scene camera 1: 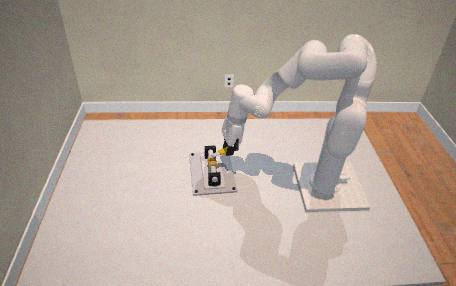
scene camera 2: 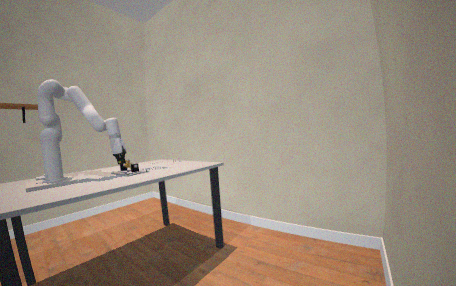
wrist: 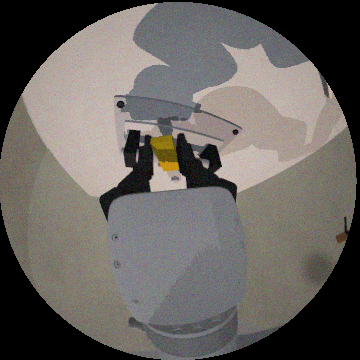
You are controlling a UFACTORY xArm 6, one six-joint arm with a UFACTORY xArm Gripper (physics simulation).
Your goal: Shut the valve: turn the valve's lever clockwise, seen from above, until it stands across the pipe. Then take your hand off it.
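The valve's yellow lever (scene camera 1: pixel 223 151) (wrist: pixel 164 149) slants out to the back right of the valve in scene camera 1, oblique to the pipe, neither along it nor squarely across it. The valve body (scene camera 1: pixel 212 162) sits on the pipe between two black blocks (scene camera 1: pixel 210 150) (scene camera 1: pixel 214 179), on a pale base plate (scene camera 1: pixel 197 175) (wrist: pixel 217 125). My gripper (scene camera 1: pixel 229 149) (wrist: pixel 163 142) is shut on the lever, with one black finger on each side of it in the wrist view. In scene camera 2 the gripper (scene camera 2: pixel 123 165) is low at the valve, and the lever is small there.
The valve plate lies on a pale table (scene camera 1: pixel 125 225) (scene camera 2: pixel 195 167). The arm's base plate (scene camera 1: pixel 350 197) is to the right of the valve in scene camera 1. The arm reaches over the table from there, and its shadow falls beside the valve. A wall (scene camera 1: pixel 150 60) stands behind the table.
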